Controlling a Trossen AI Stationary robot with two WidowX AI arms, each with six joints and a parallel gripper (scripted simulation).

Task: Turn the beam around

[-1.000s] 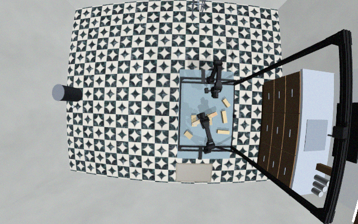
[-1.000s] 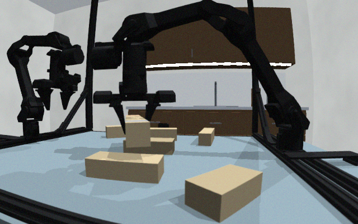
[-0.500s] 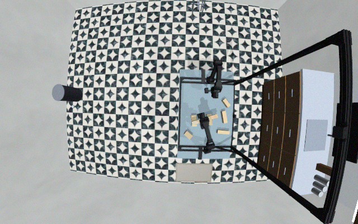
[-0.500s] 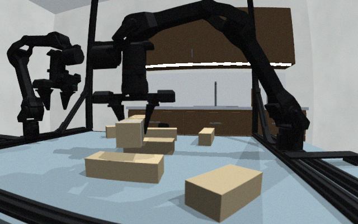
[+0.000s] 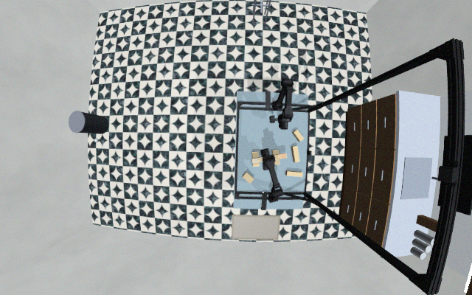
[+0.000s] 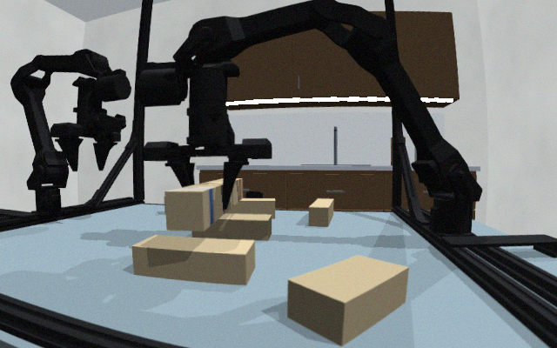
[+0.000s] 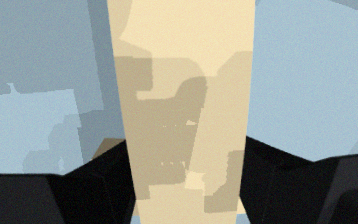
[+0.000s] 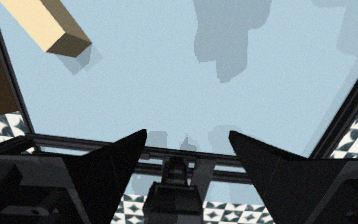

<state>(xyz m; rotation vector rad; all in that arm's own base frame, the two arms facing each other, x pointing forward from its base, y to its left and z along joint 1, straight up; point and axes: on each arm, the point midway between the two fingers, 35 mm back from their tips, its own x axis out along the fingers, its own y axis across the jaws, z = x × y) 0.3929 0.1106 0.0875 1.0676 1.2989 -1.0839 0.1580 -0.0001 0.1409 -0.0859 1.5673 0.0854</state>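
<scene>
My left hand is 5 cm past the beam, 2 cm above it and 1 cm to the left of it.
</scene>
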